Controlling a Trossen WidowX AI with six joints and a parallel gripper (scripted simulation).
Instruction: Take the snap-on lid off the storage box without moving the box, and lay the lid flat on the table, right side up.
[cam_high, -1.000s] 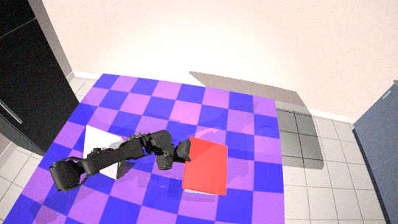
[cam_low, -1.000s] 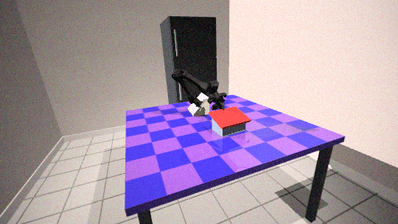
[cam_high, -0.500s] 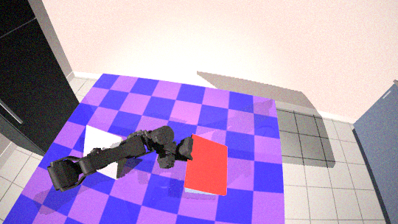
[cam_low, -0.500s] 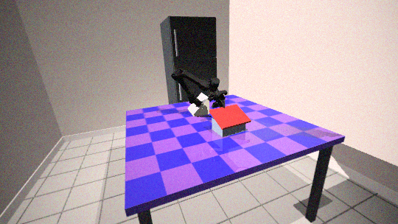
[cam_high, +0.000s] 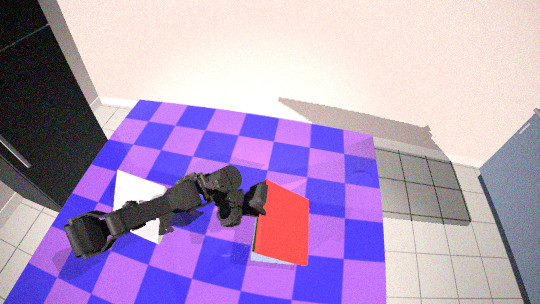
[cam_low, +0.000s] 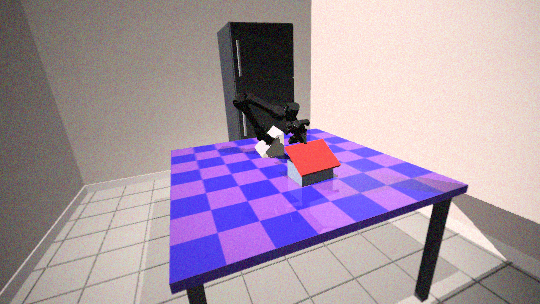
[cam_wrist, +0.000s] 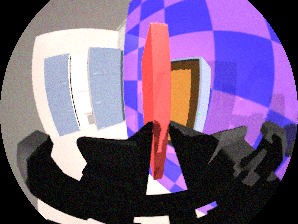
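My gripper tip is now 70 mm short of the red lid and 40 mm above it. Round my gripper tip: storage box 50 mm ahead, 120 mm below.
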